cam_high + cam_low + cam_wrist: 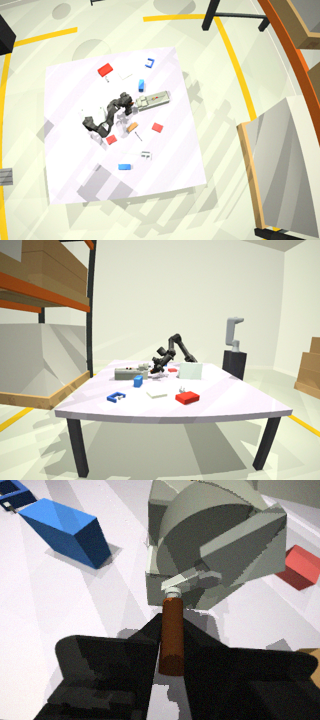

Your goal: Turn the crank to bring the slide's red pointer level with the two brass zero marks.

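Right now my gripper tip is 1 cm to the left of the crank and 3 cm below it. From my gripper tip the other things lie so: red pointer (19 cm ahead, 2 cm to the left, 4 cm above); then orange-brown crank handle (2 cm behind, 2 cm above); then brown block (2 cm behind, 18 cm to the right, 3 cm below).
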